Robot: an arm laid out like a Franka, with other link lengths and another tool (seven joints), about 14 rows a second.
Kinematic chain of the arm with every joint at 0, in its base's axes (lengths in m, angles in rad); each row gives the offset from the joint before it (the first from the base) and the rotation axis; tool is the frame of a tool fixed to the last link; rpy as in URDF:
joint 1: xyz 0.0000 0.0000 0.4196 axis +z
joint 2: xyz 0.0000 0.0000 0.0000 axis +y
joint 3: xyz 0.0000 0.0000 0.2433 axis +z
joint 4: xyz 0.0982 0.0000 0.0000 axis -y
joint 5: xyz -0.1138 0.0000 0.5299 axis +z
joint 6: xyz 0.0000 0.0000 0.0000 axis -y
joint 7: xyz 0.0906 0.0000 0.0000 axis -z
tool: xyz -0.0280 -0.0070 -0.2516 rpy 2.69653 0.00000 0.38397
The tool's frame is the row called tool.
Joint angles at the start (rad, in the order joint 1, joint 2, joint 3, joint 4, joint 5, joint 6, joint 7):
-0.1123, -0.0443, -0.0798, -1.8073, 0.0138, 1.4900, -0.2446
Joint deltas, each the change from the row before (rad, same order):
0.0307, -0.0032, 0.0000, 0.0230, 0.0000, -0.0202, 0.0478
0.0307, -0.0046, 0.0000, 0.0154, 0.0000, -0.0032, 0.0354
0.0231, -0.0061, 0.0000, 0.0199, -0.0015, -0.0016, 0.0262
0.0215, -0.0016, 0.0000, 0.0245, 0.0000, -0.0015, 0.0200
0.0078, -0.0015, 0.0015, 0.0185, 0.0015, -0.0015, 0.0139
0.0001, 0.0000, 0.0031, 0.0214, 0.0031, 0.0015, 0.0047
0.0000, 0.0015, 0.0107, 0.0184, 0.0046, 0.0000, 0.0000
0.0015, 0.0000, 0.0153, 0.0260, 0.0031, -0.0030, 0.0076
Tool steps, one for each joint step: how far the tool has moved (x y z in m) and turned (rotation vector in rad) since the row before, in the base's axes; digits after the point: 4 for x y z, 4 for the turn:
0.0036, 0.0200, 0.0146, -0.0132, -0.0029, -0.0151
0.0054, 0.0195, 0.0113, -0.0109, -0.0147, -0.0035
0.0053, 0.0142, 0.0147, -0.0100, -0.0229, -0.0022
0.0058, 0.0136, 0.0145, -0.0064, -0.0237, 0.0019
0.0035, 0.0064, 0.0112, -0.0026, -0.0181, -0.0045
0.0044, 0.0026, 0.0119, 0.0004, -0.0229, -0.0018
0.0038, 0.0078, 0.0093, 0.0027, -0.0172, 0.0104
0.0039, 0.0117, 0.0146, -0.0001, -0.0229, 0.0092

